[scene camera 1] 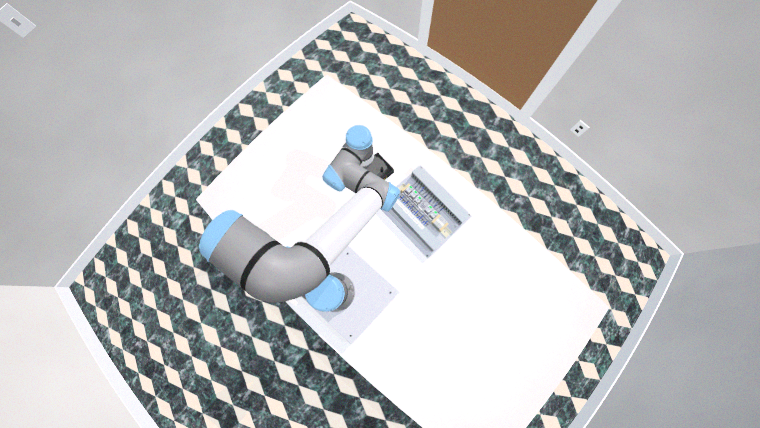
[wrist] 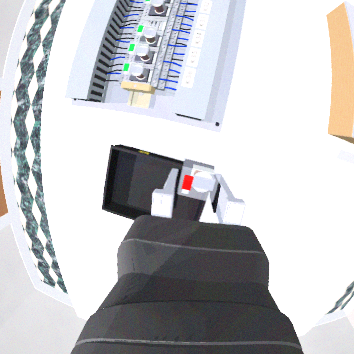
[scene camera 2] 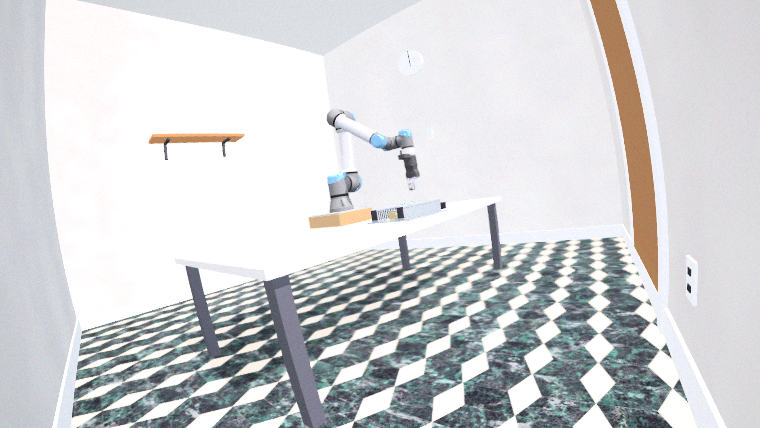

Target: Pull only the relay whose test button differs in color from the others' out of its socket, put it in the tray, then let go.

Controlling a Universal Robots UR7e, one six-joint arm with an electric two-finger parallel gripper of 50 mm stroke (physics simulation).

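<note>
The relay with the red test button has a clear body and is held up off the table. My gripper is shut on it, one finger on each side. In the wrist view it overlaps the right part of the black tray, with a gap in height that is hard to judge. In scene camera 1 the arm hides part of the tray. Relays with green buttons sit in the socket row, with a wider gap between two of them.
The grey wiring enclosure with side ducts and blue wires stands beside the tray. The orange-sided base block under the arm stands on the white table.
</note>
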